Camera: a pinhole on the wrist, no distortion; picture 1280 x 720 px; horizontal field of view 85.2 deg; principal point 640.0 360.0 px. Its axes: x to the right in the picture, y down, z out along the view. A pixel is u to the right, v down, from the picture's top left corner.
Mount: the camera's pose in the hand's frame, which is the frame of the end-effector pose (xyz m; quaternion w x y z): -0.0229 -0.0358 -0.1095 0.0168 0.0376 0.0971 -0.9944
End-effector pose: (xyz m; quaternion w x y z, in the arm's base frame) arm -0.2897 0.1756 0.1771 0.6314 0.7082 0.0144 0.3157
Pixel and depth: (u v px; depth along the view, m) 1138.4 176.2 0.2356
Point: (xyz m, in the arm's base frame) -0.3929 -0.0135 0.0639
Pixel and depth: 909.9 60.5 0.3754
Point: -0.3391 -0.1636 0.1312
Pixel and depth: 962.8 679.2 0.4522
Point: -0.2399 -0.1093 -0.2340
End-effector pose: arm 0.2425 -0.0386 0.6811 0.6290 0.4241 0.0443 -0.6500
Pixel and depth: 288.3 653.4 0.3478
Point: -0.0521 -0.2208 0.6224
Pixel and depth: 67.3 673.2 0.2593
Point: 0.0336 -0.2178 0.5695
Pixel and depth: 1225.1 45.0 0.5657
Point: 0.0132 0.1002 1.3480
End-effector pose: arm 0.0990 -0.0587 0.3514 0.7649 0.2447 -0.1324 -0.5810
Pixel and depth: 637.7 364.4 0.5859
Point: -0.2710 -0.1324 0.6670
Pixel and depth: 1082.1 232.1 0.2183
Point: -0.0369 0.0804 0.4288
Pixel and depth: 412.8 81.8 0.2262
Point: 0.0512 -0.1156 0.4686
